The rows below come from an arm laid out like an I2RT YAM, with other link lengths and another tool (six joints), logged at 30 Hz.
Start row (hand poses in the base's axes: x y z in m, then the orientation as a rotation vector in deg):
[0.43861 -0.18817 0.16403 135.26 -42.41 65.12]
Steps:
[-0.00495 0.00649 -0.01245 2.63 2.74 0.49]
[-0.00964 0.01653 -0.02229 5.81 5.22 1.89]
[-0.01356 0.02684 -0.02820 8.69 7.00 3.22]
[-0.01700 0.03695 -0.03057 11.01 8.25 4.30]
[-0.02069 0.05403 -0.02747 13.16 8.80 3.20]
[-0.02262 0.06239 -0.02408 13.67 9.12 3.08]
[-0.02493 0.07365 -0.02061 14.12 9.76 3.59]
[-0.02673 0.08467 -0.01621 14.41 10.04 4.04]
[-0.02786 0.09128 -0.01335 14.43 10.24 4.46]
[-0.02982 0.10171 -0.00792 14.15 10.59 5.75]
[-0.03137 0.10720 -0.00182 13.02 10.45 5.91]
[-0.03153 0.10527 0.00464 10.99 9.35 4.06]
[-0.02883 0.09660 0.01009 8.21 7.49 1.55]
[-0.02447 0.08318 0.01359 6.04 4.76 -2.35]
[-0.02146 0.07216 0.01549 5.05 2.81 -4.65]
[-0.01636 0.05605 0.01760 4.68 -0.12 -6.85]
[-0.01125 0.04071 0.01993 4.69 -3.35 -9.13]
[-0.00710 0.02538 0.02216 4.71 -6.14 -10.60]
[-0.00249 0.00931 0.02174 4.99 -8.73 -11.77]
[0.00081 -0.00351 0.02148 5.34 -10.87 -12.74]
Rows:
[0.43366 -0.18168 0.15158 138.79 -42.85 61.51]
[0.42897 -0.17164 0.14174 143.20 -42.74 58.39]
[0.42505 -0.16133 0.13583 147.02 -42.69 56.08]
[0.42161 -0.15122 0.13346 150.03 -42.69 54.39]
[0.41792 -0.13414 0.13656 151.24 -45.35 52.76]
[0.41599 -0.12578 0.13995 151.67 -45.74 52.16]
[0.41368 -0.11452 0.14342 152.57 -45.24 51.40]
[0.41188 -0.10350 0.14782 153.18 -44.82 51.13]
[0.41075 -0.09689 0.15068 153.54 -44.27 51.02]
[0.40879 -0.08646 0.15611 154.25 -42.41 51.11]
[0.40724 -0.08097 0.16221 153.39 -41.45 51.62]
[0.40708 -0.08290 0.16867 150.19 -42.53 52.83]
[0.40978 -0.09157 0.17412 145.70 -44.05 54.86]
[0.41414 -0.10499 0.17762 140.45 -47.79 57.22]
[0.41715 -0.11601 0.17952 137.39 -50.26 58.92]
[0.42225 -0.13212 0.18163 134.45 -53.38 61.74]
[0.42736 -0.14746 0.18396 131.50 -56.94 64.78]
[0.43151 -0.16279 0.18619 129.21 -59.46 67.58]
[0.43612 -0.17886 0.18577 127.34 -61.79 70.20]
[0.43942 -0.19168 0.18551 125.82 -63.79 72.33]

